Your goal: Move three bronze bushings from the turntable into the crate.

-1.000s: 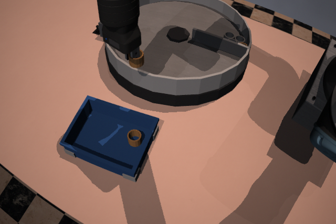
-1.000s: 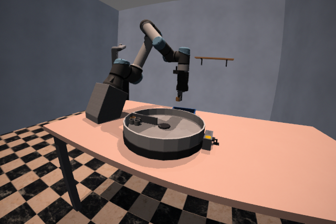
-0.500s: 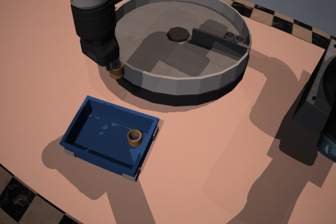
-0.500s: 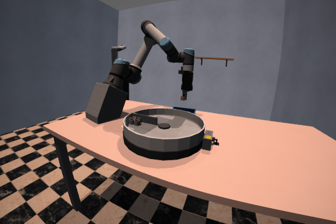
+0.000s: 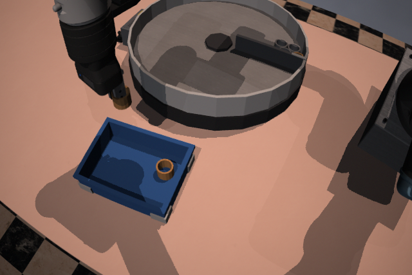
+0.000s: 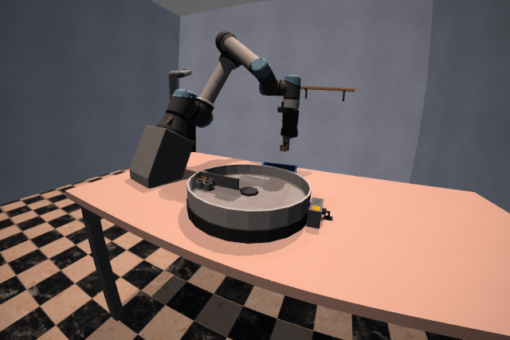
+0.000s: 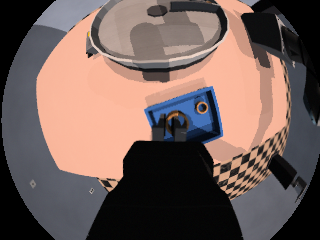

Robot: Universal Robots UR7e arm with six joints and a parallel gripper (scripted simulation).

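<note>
My gripper is now 150 mm above the blue crate, 50 mm past it and 40 mm to the right of it. Also, from my hand: grey turntable 320 mm to the right, 120 mm below, 10 mm ahead.
</note>
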